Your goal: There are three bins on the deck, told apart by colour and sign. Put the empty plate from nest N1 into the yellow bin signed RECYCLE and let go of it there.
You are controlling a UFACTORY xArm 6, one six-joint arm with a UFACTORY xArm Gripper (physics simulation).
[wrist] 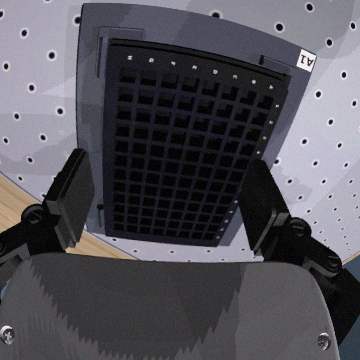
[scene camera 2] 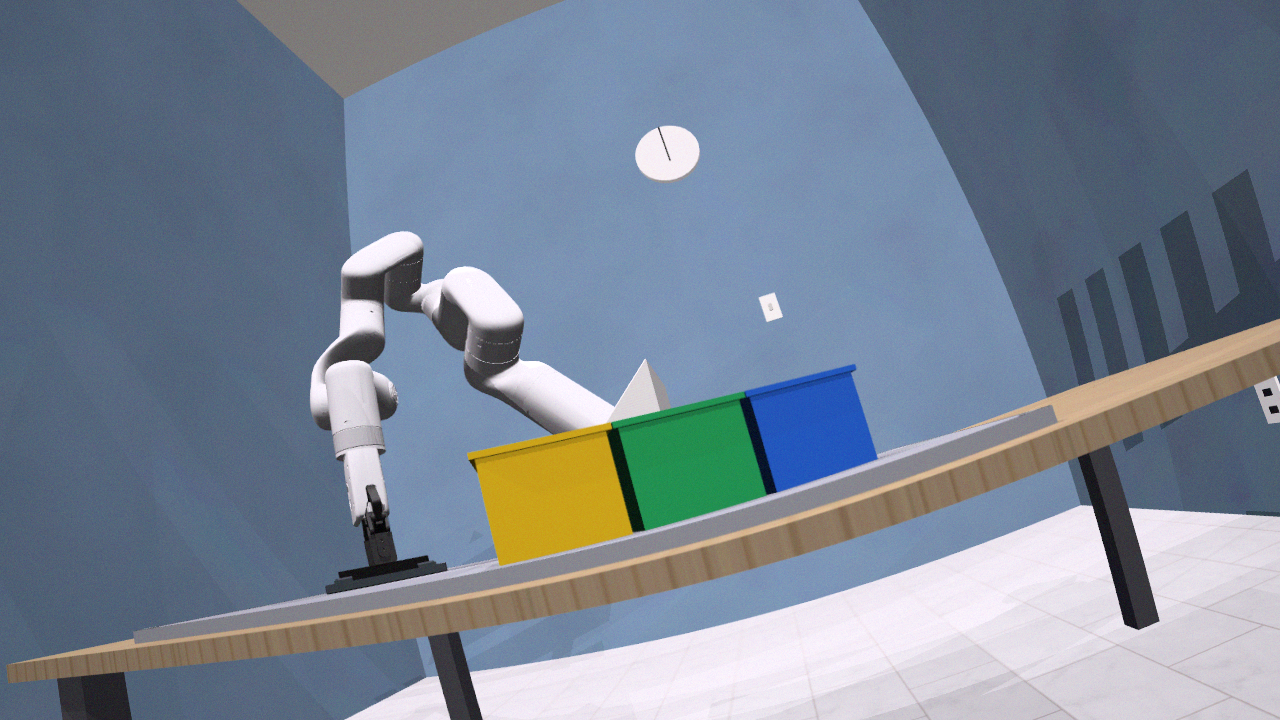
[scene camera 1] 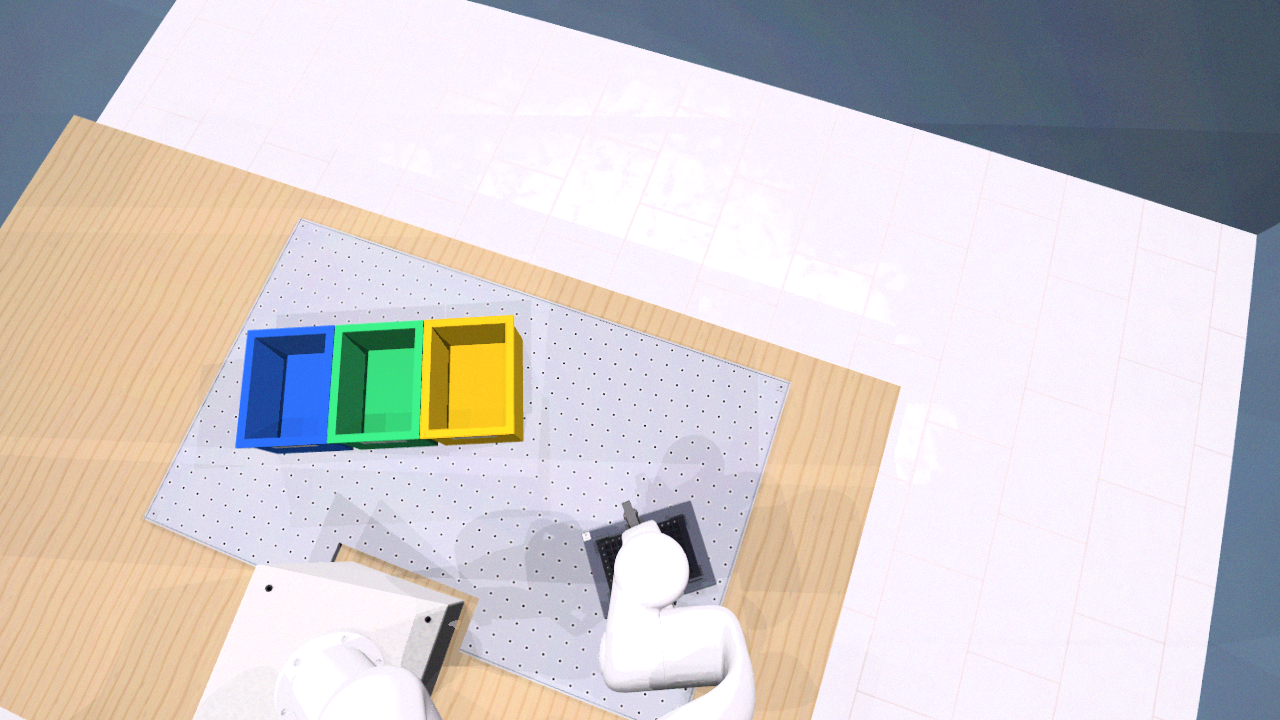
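Pixels of known places: gripper, fingertip midpoint: (wrist: 167, 174) (scene camera 2: 383, 564); arm's base, origin of the base link: (scene camera 1: 330, 683).
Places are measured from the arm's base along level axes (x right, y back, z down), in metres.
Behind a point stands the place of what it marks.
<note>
The black plate (scene camera 1: 682, 534) {z 0.120, x 0.381, y -0.259 m} (scene camera 2: 417, 562) {z 0.127, x 0.282, y -0.232 m} (wrist: 172, 145) {z 0.120, x 0.328, y -0.204 m} with a grid of square wells lies flat in the dark grey nest (scene camera 1: 598, 573) {z 0.134, x 0.276, y -0.183 m} (scene camera 2: 344, 585) {z 0.138, x 0.362, y -0.297 m} (wrist: 90, 100) {z 0.134, x 0.339, y -0.158 m}, which has an A1 label at one corner. My gripper (scene camera 2: 381, 557) {z 0.120, x 0.344, y -0.213 m} (wrist: 167, 174) {z 0.120, x 0.344, y -0.213 m} is open and empty, low over the plate. In the wrist view its fingers stand on either side of the plate, towards one end. How deep they reach beside it is hard to tell. The arm hides part of the plate in scene camera 1. The yellow bin (scene camera 1: 469, 385) {z 0.140, x 0.024, y -0.411 m} (scene camera 2: 554, 501) {z 0.102, x 0.027, y -0.485 m} stands upright and empty; its sign cannot be read.
The green bin (scene camera 1: 380, 385) {z 0.141, x -0.112, y -0.384 m} (scene camera 2: 693, 465) {z 0.101, x -0.096, y -0.453 m} and blue bin (scene camera 1: 308, 385) {z 0.140, x -0.224, y -0.361 m} (scene camera 2: 810, 434) {z 0.102, x -0.215, y -0.422 m} stand in a row beside the yellow one, at its blue-wall-clock side. The perforated deck (scene camera 1: 617, 402) {z 0.145, x 0.250, y -0.431 m} (wrist: 45, 75) {z 0.146, x 0.346, y -0.124 m} lies on the wooden table (scene camera 1: 841, 420) {z 0.159, x 0.589, y -0.473 m}. The white robot base (scene camera 1: 313, 608) {z -0.036, x -0.031, y -0.083 m} stands at the deck's edge.
</note>
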